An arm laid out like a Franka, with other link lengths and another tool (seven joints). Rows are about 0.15 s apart.
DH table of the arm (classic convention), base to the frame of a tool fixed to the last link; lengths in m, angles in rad. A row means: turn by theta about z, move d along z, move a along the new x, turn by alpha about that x. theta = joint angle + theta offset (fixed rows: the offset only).
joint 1: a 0  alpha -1.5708  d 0.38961  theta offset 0
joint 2: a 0  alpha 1.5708  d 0  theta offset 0
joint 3: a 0.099  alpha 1.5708  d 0.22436  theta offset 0
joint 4: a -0.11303  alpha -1.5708  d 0  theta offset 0
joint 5: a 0  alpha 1.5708  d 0.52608  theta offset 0
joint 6: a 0.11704  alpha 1.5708  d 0  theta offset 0
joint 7: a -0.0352  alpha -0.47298  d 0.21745  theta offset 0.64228
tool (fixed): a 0  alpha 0  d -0.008  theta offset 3.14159
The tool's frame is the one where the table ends.
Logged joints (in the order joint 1, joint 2, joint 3, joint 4, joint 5, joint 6, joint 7), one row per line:
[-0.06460, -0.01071, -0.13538, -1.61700, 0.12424, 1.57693, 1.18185]
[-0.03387, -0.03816, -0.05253, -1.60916, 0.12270, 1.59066, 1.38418]
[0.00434, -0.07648, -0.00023, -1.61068, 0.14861, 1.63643, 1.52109]
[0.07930, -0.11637, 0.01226, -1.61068, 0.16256, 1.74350, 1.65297]
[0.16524, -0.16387, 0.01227, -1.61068, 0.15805, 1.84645, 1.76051]
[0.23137, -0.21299, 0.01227, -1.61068, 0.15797, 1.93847, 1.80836]
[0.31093, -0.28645, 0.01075, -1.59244, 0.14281, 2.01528, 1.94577]
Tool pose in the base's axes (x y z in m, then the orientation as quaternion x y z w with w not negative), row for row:
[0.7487, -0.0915, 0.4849, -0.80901, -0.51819, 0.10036, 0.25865]
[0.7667, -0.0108, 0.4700, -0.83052, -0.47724, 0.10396, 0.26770]
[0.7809, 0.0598, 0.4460, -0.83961, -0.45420, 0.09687, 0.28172]
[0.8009, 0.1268, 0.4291, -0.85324, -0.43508, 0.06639, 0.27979]
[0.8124, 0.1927, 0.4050, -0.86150, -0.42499, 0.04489, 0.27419]
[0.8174, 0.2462, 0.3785, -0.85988, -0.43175, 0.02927, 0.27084]
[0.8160, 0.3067, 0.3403, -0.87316, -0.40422, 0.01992, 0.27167]
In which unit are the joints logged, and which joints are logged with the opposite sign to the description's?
The joints are logged in radians. Opposite sign: joint 2.
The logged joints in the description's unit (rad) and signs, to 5 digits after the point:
[-0.06460, 0.01071, -0.13538, -1.61700, 0.12424, 1.57693, 1.18185]
[-0.03387, 0.03816, -0.05253, -1.60916, 0.12270, 1.59066, 1.38418]
[0.00434, 0.07648, -0.00023, -1.61068, 0.14861, 1.63643, 1.52109]
[0.07930, 0.11637, 0.01226, -1.61068, 0.16256, 1.74350, 1.65297]
[0.16524, 0.16387, 0.01227, -1.61068, 0.15805, 1.84645, 1.76051]
[0.23137, 0.21299, 0.01227, -1.61068, 0.15797, 1.93847, 1.80836]
[0.31093, 0.28645, 0.01075, -1.59244, 0.14281, 2.01528, 1.94577]

